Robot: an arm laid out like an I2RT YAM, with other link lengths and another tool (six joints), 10 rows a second.
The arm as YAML. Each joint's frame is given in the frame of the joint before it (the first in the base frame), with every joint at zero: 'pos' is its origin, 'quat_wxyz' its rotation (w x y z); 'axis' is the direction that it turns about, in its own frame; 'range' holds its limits. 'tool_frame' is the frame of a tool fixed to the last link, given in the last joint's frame.
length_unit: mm
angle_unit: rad
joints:
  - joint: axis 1
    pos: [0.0, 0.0, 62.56]
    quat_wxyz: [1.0, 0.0, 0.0, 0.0]
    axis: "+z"
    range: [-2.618, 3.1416]
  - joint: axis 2
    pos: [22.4, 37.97, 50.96]
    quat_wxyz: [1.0, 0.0, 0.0, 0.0]
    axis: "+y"
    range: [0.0, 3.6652]
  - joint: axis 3
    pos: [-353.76, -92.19, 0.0]
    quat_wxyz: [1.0, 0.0, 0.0, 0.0]
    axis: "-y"
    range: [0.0, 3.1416]
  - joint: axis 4
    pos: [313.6, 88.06, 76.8]
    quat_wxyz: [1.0, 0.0, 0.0, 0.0]
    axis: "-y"
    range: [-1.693, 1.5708]
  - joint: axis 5
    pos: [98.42, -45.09, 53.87]
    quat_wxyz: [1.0, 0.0, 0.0, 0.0]
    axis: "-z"
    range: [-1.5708, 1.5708]
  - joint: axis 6
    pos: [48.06, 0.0, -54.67]
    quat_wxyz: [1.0, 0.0, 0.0, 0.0]
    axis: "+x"
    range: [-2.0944, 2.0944]
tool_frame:
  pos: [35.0, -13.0, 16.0]
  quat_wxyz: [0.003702, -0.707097, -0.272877, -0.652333]
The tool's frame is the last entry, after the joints.
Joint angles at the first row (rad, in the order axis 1, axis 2, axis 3, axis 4, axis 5, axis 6):
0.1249, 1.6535, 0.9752, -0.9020, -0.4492, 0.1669
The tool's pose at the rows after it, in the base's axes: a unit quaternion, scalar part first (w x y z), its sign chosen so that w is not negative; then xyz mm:
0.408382 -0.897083 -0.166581 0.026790 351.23 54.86 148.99
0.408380 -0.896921 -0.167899 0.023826 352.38 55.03 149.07
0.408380 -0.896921 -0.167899 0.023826 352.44 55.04 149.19
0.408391 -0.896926 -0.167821 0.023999 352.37 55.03 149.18
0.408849 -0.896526 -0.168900 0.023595 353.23 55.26 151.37
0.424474 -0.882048 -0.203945 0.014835 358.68 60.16 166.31
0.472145 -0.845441 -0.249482 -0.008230 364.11 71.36 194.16
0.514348 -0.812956 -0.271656 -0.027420 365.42 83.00 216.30
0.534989 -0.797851 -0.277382 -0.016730 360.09 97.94 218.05
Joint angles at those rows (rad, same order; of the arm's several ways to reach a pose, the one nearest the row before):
0.1249, 1.6535, 0.9752, -0.9009, -0.4465, 0.1665
0.1249, 1.6535, 0.9752, -0.8944, -0.4469, 0.1665
0.1249, 1.6535, 0.9756, -0.8948, -0.4469, 0.1665
0.1249, 1.6535, 0.9756, -0.8951, -0.4469, 0.1665
0.1249, 1.6527, 0.9821, -0.9016, -0.4480, 0.1646
0.1253, 1.6440, 1.0176, -0.9322, -0.4877, 0.0982
0.1253, 1.6218, 1.0691, -0.9748, -0.6075, 0.0151
0.1337, 1.6020, 1.1023, -0.9978, -0.7151, -0.0124
0.1673, 1.6016, 1.1019, -1.0065, -0.7605, -0.0028

